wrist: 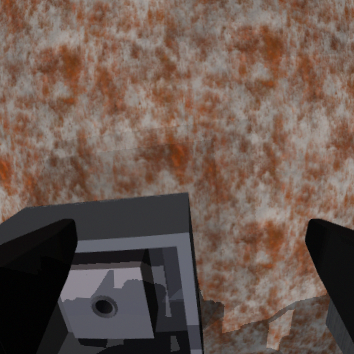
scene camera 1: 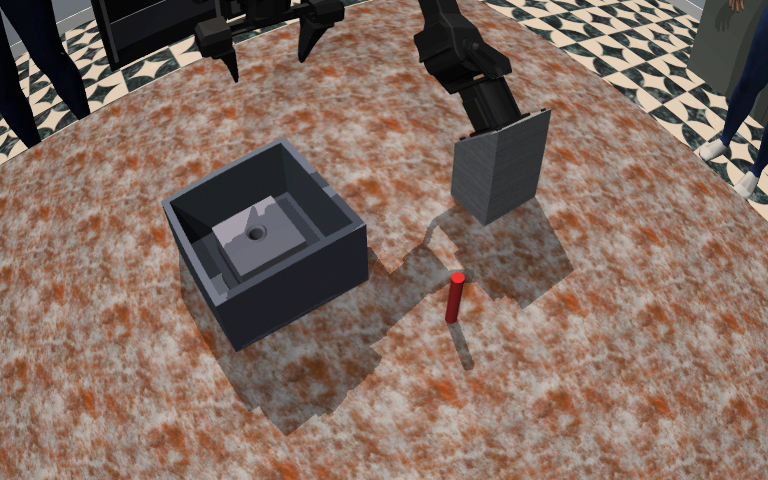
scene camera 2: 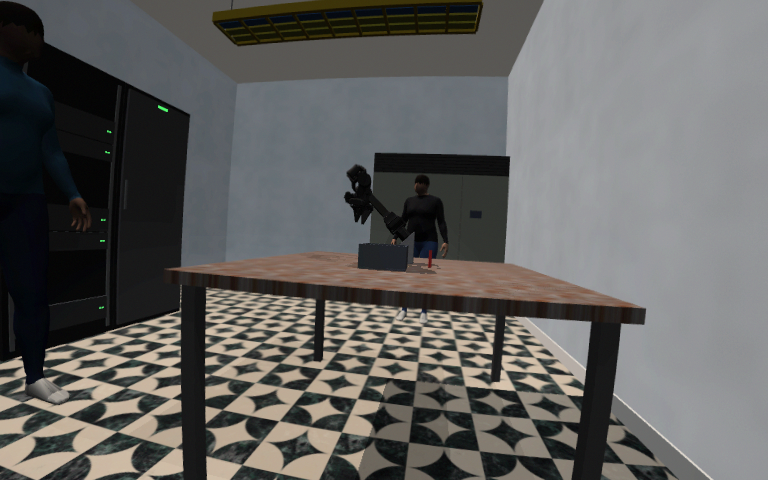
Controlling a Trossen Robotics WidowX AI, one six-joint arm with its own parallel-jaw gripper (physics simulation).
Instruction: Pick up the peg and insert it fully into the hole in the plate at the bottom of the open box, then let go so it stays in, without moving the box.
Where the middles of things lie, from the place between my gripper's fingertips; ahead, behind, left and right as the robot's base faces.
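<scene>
There's a dark grey box point(scene camera 1: 335, 261) that's 130 mm to the left of my hand, 110 mm ahead of it and 140 mm below it. And there's a pale plate point(scene camera 1: 261, 236), which from my hand is 130 mm to the left and 110 mm ahead as well, but 150 mm below.
</scene>
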